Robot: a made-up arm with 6 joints. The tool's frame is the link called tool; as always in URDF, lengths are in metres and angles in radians. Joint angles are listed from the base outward. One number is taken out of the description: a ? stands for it. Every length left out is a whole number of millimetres.
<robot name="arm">
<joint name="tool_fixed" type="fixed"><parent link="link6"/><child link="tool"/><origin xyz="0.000 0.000 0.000"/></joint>
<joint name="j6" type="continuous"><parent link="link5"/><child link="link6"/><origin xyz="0.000 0.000 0.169"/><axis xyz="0 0 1"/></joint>
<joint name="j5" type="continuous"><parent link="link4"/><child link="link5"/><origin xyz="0.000 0.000 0.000"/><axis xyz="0 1 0"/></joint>
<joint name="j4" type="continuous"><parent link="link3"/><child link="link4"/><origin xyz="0.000 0.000 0.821"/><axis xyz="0 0 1"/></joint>
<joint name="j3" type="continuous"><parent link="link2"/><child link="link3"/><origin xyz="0.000 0.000 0.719"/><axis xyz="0 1 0"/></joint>
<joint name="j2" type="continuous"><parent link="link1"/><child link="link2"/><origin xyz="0.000 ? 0.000"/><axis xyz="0 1 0"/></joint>
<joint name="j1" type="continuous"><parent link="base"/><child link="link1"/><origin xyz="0.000 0.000 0.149"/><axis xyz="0 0 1"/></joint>
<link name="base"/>
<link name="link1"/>
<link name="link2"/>
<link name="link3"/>
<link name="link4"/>
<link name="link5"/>
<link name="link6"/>
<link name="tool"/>
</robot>
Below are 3 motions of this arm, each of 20 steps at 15 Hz.
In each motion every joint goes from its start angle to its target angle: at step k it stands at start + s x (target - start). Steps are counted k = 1, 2, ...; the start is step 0. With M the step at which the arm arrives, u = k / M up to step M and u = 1 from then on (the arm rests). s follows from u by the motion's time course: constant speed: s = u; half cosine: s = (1 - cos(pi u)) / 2; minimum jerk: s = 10 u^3 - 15 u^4 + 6 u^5.
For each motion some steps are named. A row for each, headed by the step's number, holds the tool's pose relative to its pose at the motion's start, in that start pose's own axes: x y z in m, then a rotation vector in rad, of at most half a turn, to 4 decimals.
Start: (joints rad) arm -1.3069 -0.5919 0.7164 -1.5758 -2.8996 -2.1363
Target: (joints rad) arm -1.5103 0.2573 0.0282 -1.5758 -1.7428 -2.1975
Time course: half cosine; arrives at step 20
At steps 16, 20:
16: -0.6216 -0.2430 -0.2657 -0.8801 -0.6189 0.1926
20: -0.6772 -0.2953 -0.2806 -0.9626 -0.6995 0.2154

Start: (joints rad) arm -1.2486 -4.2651 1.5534 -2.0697 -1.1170 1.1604
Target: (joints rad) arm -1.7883 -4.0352 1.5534 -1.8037 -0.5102 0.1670
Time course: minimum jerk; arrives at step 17
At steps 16, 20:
16: 0.1778 -0.0872 0.0918 0.4937 -0.0935 -0.3949
20: 0.1780 -0.0872 0.0921 0.4943 -0.0931 -0.3953

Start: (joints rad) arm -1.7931 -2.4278 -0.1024 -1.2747 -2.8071 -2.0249
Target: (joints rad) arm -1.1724 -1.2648 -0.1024 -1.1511 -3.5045 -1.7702
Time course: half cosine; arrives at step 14
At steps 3, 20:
3: -0.0786 -0.1788 -0.0226 -0.0413 0.0824 0.0971
20: -0.0364 -1.6112 0.6283 -0.5522 0.6704 0.3578

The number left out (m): 0.051
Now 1 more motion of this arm.
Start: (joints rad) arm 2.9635 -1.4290 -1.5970 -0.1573 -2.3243 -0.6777
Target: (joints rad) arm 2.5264 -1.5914 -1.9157 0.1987 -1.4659 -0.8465
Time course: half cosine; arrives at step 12
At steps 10, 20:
10: 0.2732 0.2166 0.2629 0.2745 0.6939 -0.4419
20: 0.2930 0.2188 0.2805 0.2991 0.7454 -0.4524

